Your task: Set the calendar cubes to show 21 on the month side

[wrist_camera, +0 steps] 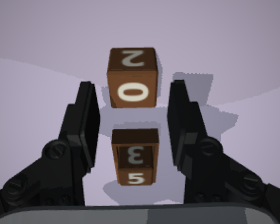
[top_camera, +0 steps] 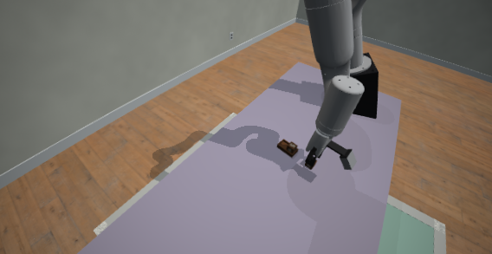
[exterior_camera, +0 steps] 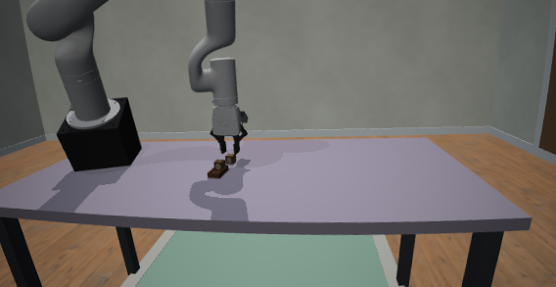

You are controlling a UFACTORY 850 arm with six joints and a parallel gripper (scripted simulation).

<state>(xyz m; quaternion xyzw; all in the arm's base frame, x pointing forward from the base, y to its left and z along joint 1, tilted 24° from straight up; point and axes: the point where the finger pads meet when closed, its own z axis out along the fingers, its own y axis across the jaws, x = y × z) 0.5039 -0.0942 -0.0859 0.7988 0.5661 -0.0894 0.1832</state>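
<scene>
My hand is 4 cm above the brown cube. The rest, counted from my hand: digit cube 8 cm to the right, 3 cm below, 3 cm behind; then brown tray 10 cm to the right, 5 cm below, 4 cm behind.
</scene>
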